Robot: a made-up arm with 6 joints. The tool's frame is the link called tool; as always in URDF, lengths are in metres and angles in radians. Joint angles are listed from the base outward.
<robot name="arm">
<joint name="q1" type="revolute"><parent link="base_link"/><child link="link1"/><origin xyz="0.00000 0.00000 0.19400" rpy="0.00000 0.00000 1.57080"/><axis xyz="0 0 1"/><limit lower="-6.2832" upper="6.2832"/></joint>
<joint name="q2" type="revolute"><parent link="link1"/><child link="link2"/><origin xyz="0.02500 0.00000 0.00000" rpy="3.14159 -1.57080 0.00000"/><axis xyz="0 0 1"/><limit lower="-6.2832" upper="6.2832"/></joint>
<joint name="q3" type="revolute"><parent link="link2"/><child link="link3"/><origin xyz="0.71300 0.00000 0.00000" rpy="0.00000 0.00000 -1.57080"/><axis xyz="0 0 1"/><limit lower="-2.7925" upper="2.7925"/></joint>
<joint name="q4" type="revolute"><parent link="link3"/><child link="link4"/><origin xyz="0.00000 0.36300 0.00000" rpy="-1.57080 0.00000 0.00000"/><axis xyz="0 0 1"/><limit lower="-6.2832" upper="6.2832"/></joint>
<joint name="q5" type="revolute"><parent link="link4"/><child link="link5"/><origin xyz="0.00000 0.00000 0.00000" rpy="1.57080 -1.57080 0.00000"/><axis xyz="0 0 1"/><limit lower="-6.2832" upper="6.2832"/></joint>
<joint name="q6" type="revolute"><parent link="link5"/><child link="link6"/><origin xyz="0.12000 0.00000 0.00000" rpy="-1.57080 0.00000 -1.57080"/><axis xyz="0 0 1"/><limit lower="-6.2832" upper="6.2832"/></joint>
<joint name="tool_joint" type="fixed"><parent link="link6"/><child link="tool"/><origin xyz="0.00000 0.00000 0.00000" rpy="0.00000 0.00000 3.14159"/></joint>
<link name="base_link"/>
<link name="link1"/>
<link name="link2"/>
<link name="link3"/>
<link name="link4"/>
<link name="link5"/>
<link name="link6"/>
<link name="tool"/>
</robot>
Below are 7 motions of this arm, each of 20 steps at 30 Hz.
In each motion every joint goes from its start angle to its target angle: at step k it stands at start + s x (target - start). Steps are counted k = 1, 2, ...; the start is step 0. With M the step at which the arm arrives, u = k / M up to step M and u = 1 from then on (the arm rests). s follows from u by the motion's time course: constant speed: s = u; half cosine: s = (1 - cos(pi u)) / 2; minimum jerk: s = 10 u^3 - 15 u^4 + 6 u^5.
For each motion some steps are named. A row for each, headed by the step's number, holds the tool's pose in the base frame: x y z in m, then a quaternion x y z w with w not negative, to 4 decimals.
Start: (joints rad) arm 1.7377 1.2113 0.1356 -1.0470 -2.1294 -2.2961
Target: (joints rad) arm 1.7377 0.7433 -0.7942 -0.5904 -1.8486 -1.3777
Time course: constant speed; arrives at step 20
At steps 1, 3, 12, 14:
1: -0.2663 0.9022 0.5986 0.5231 -0.2976 -0.1425 0.7858
3: -0.2594 0.8683 0.6715 0.5483 -0.2878 -0.1448 0.7717
12: -0.2102 0.6306 0.9359 0.6666 -0.2463 -0.1269 0.6920
14: -0.1960 0.5637 0.9754 0.6940 -0.2404 -0.1170 0.6685

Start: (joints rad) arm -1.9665 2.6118 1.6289 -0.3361 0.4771 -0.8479
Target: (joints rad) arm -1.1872 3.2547 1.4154 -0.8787 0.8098 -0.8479
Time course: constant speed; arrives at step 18
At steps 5, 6, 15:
5: 0.0322 0.2076 -0.5820 -0.0594 -0.6467 -0.7494 0.1291
6: 0.0241 0.2344 -0.5784 -0.0253 -0.6367 -0.7573 0.1431
15: -0.1473 0.4353 -0.5126 0.2544 -0.4866 -0.7908 0.2704

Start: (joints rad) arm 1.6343 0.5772 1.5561 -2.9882 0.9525 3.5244
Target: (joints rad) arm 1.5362 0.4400 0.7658 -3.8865 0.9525 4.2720
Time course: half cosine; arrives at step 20
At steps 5, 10, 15, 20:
5: -0.0627 0.8091 0.7092 -0.2575 0.4276 0.7548 0.4256
10: -0.0649 0.7860 0.8672 -0.2701 0.2604 0.8384 0.3954
15: -0.0667 0.7212 1.0090 -0.3138 0.1059 0.8627 0.3821
20: -0.0676 0.6848 1.0606 -0.3379 0.0506 0.8576 0.3844

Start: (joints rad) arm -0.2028 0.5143 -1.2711 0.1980 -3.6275 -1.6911
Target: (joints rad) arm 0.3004 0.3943 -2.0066 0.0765 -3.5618 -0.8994
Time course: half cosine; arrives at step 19
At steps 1, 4, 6, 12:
1: 0.2154 -0.0068 1.0387 -0.6182 0.5287 -0.4784 0.3308
4: 0.1898 0.0069 1.0297 -0.5905 0.5248 -0.4826 0.3781
6: 0.1590 0.0202 1.0166 -0.5557 0.5179 -0.4806 0.4383
12: 0.0543 0.0393 0.9458 -0.4135 0.4675 -0.3917 0.6760

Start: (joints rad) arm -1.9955 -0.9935 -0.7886 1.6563 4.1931 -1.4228
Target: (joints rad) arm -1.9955 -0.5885 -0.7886 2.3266 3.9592 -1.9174
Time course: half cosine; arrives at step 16
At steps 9, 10, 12, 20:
9: 0.2656 0.7302 0.7681 0.2190 -0.5262 -0.0745 0.8183
10: 0.2594 0.7059 0.8013 0.2636 -0.4999 -0.1067 0.8181
12: 0.2479 0.6609 0.8553 0.3386 -0.4489 -0.1604 0.8112
20: 0.2366 0.6172 0.9000 0.4034 -0.3970 -0.2060 0.7983

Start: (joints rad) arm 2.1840 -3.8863 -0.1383 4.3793 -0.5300 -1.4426
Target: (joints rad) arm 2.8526 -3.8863 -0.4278 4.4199 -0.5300 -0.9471
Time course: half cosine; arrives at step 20
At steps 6, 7, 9, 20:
6: -0.6399 0.5646 -0.6201 -0.2132 -0.8794 0.0379 0.4240
7: -0.6686 0.5393 -0.6128 -0.2058 -0.8775 0.0504 0.4303
9: -0.7282 0.4777 -0.5962 -0.1894 -0.8727 0.0801 0.4428
20: -0.8926 0.1787 -0.5273 -0.1259 -0.8477 0.2188 0.4665

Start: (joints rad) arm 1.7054 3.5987 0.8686 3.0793 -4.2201 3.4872
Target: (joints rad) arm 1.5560 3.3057 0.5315 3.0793 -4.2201 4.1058
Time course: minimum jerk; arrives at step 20
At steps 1, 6, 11, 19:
1: 0.0472 -0.5848 -0.6228 -0.5828 0.7276 0.3243 0.1605
6: 0.0275 -0.5360 -0.6637 -0.5264 0.7455 0.3714 0.1708
11: -0.0137 -0.3886 -0.7542 -0.3728 0.7630 0.4966 0.1797
19: -0.0350 -0.2317 -0.8121 -0.2320 0.7396 0.6102 0.1640

